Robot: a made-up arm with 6 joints.
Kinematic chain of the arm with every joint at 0, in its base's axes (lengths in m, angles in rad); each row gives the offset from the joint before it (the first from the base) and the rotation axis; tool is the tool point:
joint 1: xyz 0 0 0.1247 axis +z
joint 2: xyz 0 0 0 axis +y
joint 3: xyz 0 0 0.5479 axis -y
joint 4: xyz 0 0 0 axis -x
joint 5: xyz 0.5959 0 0 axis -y
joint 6: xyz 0 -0.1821 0 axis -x
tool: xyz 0 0 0
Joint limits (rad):
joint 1: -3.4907..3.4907
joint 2: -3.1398..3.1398
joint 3: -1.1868..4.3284
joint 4: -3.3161..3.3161
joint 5: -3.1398..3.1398
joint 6: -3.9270..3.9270
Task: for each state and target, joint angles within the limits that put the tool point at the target. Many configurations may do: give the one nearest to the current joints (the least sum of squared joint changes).
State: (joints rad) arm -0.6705 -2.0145 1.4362 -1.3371 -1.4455 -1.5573
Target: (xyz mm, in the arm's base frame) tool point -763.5 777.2 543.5
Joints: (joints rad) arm -0.8212 -1.2859 1.7092 -1.4089 -1.4455 -1.5573
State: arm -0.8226 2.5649 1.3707 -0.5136 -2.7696 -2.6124
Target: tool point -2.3 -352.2 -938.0
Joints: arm -1.1010 2.5711 1.1690 -0.4803 -2.7696 -2.6124
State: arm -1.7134 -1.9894 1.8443 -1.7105 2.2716 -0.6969
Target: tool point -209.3 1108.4 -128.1
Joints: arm -1.3707 -1.9619 1.5458 -1.6545 2.2716 -0.6969
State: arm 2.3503 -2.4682 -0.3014 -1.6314 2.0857 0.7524
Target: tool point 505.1 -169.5 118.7
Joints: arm 2.7876 -2.8107 -0.3389 -1.4824 2.0857 0.7524
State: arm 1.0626 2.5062 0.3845 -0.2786 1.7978 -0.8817
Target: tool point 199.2 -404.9 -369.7
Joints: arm 1.6426 2.8049 -0.2639 -0.3723 1.7978 -0.8817
